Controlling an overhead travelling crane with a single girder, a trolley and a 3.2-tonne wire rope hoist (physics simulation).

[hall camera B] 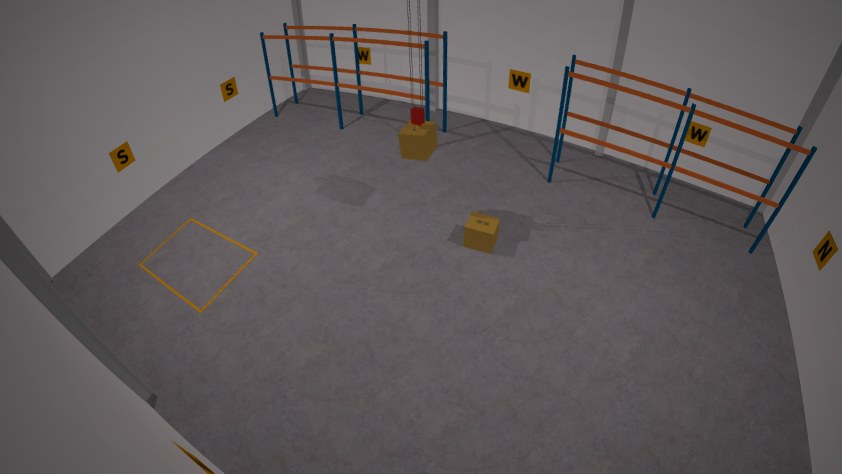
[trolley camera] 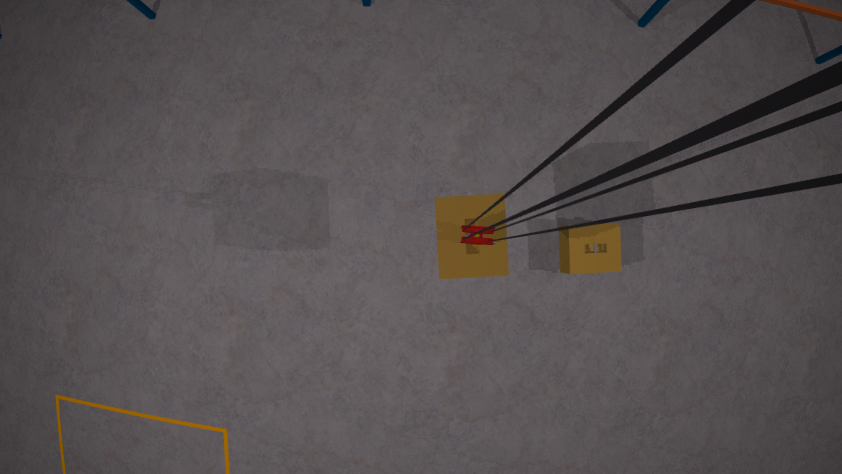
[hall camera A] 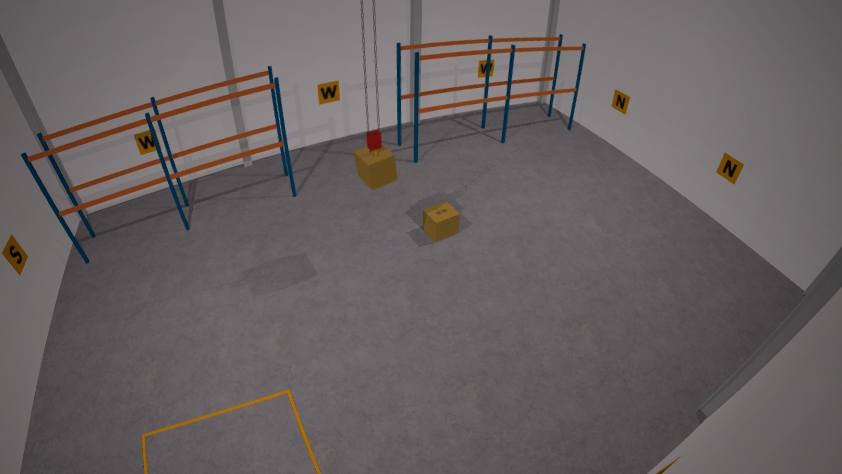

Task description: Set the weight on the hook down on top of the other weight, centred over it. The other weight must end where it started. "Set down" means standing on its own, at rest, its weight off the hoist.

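A yellow box-shaped weight [hall camera A: 376, 171] [hall camera B: 416, 144] [trolley camera: 454, 259] hangs upright on the hook, clear of the floor. The red hook block, my gripper [hall camera A: 375, 151] [hall camera B: 415, 127] [trolley camera: 477, 235], is right above it and holds it by its top. The other yellow weight [hall camera A: 441, 226] [hall camera B: 480, 236] [trolley camera: 601, 262] stands on the floor. In the trolley view it is to the right of the hanging weight and a little lower, with a gap between them. Its top shows a small dark fitting. The hook's tip is too small to see well.
Blue and orange racks [hall camera A: 415, 135] [hall camera A: 290, 170] [hall camera B: 551, 158] [hall camera B: 427, 76] stand along the W wall behind the weights. A yellow outlined square [hall camera A: 216, 413] [hall camera B: 170, 288] [trolley camera: 141, 413] is marked on the floor. Shadows lie on the floor around the standing weight and left of the hanging one.
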